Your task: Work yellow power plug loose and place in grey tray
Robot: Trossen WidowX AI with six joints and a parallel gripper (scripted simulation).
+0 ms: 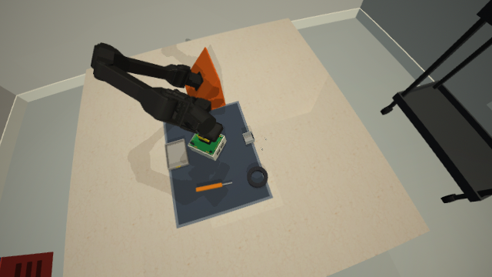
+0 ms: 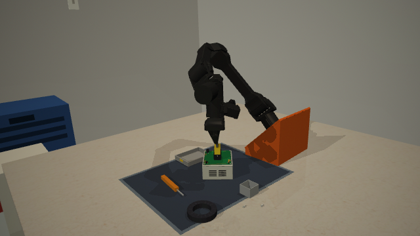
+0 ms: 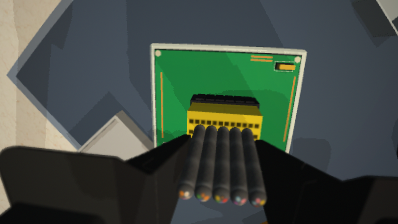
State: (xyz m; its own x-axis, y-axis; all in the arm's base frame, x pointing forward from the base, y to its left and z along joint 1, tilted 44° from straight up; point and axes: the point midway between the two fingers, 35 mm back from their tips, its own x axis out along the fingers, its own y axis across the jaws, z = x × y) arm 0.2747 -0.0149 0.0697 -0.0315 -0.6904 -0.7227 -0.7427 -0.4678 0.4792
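Now: the yellow power plug 20 mm below my gripper tip. The rest, counted from my gripper tip: dark mat: 110 mm below, 50 mm ahead.
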